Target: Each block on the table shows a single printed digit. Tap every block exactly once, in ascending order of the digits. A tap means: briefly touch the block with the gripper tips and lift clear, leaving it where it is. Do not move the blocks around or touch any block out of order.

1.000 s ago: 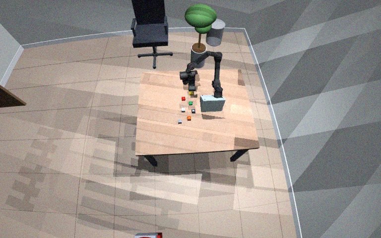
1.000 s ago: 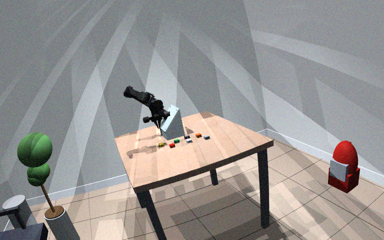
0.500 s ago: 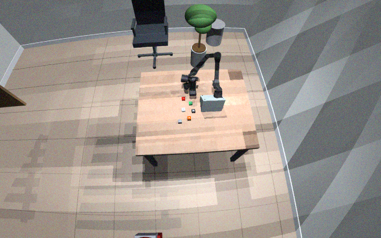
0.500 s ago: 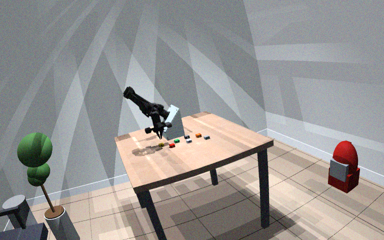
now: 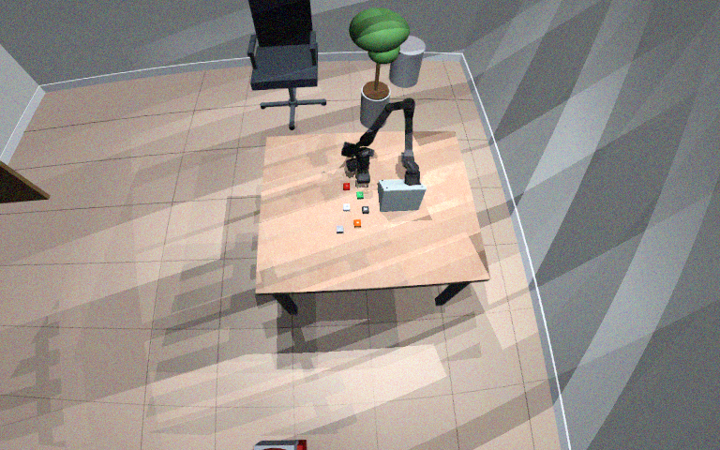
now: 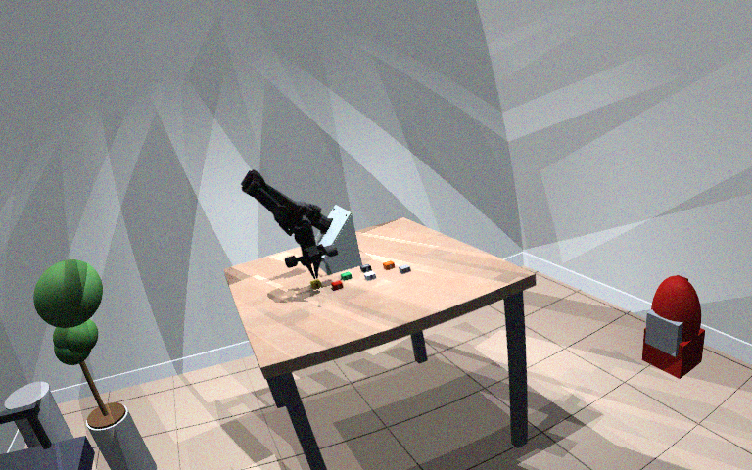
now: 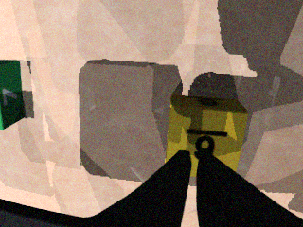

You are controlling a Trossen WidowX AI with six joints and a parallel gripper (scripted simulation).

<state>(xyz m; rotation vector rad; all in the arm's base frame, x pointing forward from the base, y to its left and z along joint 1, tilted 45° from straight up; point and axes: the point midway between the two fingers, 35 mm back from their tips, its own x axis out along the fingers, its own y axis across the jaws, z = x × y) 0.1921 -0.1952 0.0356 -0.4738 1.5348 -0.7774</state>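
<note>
The yellow block is 1 cm to the right of my gripper tip and 2 cm below it. Round my gripper tip: black block (2 cm ahead, 19 cm to the left, 2 cm below); then green block (3 cm ahead, 10 cm to the left, 2 cm below); then red block (9 cm ahead, 4 cm to the left, 2 cm below).
</note>
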